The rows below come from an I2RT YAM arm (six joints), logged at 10 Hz.
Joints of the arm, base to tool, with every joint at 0 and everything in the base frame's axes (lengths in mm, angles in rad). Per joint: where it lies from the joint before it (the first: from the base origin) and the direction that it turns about. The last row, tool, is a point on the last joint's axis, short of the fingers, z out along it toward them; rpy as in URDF.
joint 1: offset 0 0 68 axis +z
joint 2: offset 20 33.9 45.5 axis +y
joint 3: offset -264 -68.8 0 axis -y
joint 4: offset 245 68.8 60 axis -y
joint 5: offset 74 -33.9 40.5 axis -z
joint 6: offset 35.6 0 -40.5 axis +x
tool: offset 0 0 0 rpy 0 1.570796 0
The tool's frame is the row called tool.
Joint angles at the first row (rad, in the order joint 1, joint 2, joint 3, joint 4, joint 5, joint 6):
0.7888 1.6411 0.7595 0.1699 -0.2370 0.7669
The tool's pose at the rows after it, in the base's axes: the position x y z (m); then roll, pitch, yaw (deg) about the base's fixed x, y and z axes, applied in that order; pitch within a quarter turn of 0, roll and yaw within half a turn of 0:
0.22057 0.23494 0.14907 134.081 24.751 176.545
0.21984 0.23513 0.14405 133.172 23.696 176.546
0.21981 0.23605 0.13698 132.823 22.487 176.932
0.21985 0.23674 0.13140 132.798 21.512 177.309
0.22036 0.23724 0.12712 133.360 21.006 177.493
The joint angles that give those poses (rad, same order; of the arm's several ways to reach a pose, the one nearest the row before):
0.7886 1.6556 0.7454 0.1979 -0.2589 0.7826
0.7885 1.6695 0.7338 0.2258 -0.2793 0.7965
0.7885 1.6938 0.7272 0.2495 -0.2989 0.8056
0.7885 1.7134 0.7242 0.2627 -0.3125 0.8111
0.7885 1.7292 0.7256 0.2646 -0.3126 0.8117

